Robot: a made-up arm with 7 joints.
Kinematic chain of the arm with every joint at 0, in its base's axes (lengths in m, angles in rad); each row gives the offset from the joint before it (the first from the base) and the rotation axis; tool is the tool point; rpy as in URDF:
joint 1: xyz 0 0.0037 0.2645 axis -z
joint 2: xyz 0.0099 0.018 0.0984 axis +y
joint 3: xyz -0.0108 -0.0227 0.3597 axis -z
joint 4: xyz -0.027 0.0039 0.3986 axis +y
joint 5: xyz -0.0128 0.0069 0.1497 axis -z
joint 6: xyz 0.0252 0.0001 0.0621 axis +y
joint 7: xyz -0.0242 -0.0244 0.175 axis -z
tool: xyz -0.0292 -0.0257 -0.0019 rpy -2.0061 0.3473 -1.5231
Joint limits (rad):
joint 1: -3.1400..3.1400
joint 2: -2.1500..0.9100
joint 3: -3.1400..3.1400
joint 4: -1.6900..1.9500
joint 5: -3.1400..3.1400
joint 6: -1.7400..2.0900
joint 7: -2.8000..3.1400
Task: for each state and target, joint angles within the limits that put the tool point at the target. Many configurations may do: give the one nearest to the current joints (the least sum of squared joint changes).
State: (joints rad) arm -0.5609 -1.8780 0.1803 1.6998 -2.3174 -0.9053 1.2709
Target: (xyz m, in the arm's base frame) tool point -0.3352 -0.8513 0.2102
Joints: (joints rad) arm -1.0055 -1.9771 0.3212 0.9992 -2.0888 -0.5718 1.3649
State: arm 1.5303 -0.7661 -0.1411 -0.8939 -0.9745 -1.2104 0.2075
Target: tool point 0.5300 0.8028 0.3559
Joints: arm 2.2685 -1.2800 0.1212 -0.7525 -0.9765 -0.8912 0.1795
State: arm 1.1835 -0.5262 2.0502 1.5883 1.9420 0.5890 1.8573
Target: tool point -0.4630 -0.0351 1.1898
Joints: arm 0.6797 -0.2384 1.7941 1.3221 2.0095 0.4918 1.8065
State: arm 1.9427 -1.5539 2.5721 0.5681 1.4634 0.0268 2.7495
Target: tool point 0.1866 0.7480 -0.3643
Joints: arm 1.9516 -2.1057 2.6357 0.7702 1.4508 0.0884 2.7535
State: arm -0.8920 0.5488 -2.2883 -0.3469 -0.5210 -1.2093 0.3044
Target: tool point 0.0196 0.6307 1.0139
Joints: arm -1.5791 0.5105 -2.5425 -0.4342 -0.6412 -1.4443 0.2970
